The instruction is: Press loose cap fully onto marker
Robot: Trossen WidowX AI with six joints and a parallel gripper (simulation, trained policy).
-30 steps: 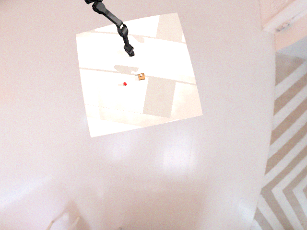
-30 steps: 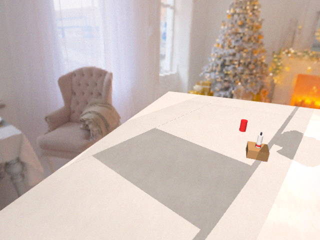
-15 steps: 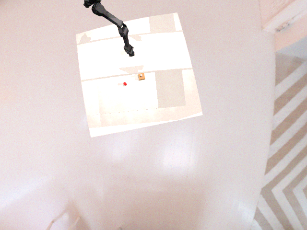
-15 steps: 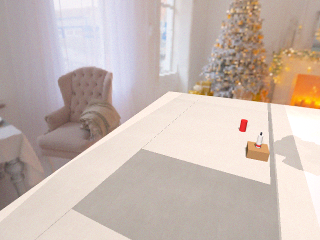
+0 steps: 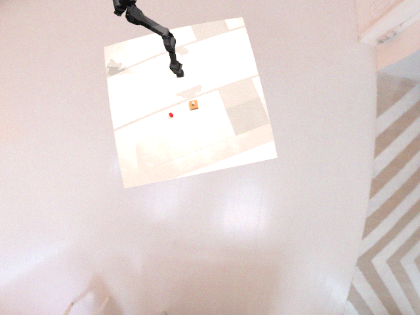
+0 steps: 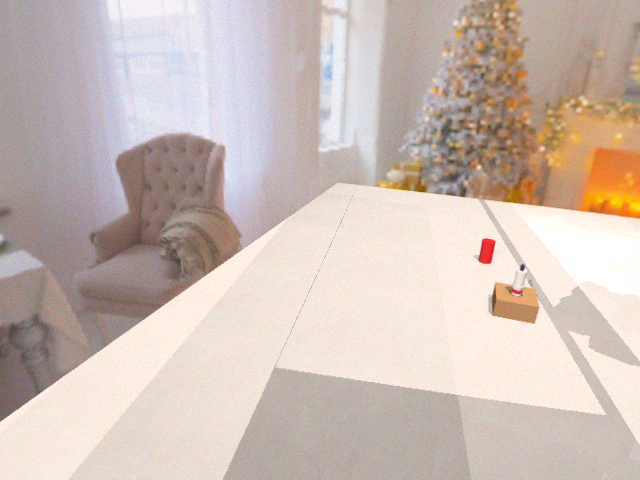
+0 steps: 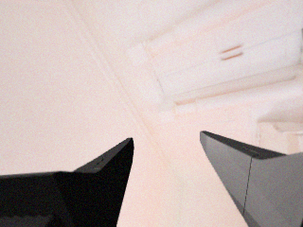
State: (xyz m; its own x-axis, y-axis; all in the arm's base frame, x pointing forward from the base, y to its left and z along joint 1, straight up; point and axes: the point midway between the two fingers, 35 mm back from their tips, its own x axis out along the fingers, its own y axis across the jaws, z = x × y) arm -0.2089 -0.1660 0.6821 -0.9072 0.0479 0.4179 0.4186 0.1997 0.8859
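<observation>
Right now the red cap is 670 mm below my gripper tip, 580 mm ahead of it and 40 mm to the left of it. The rest, counted from my gripper tip: holder block (680 mm below, 540 mm ahead, 230 mm to the left).
</observation>
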